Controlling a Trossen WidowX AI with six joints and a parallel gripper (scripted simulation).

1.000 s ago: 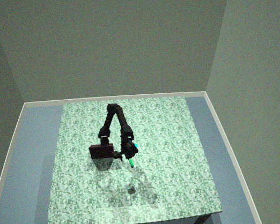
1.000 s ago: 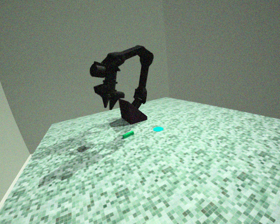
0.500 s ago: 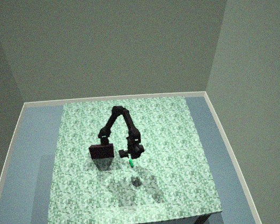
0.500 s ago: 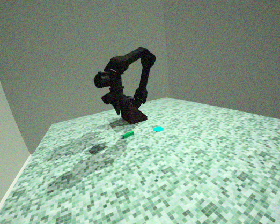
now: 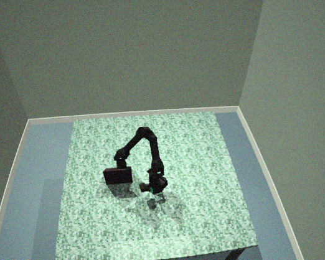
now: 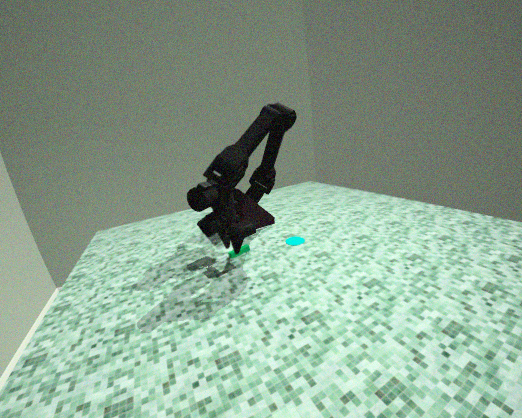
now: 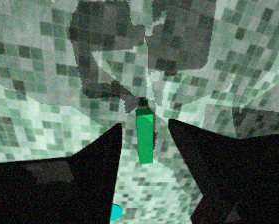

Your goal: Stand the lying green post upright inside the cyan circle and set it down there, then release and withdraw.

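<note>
Now: gripper tip 19 cm to the right of the cyan circle, 5 cm short of it and 2 cm above it. From my gripper tip the other things lie so: green post 2 cm to the left, 1 cm below.
</note>
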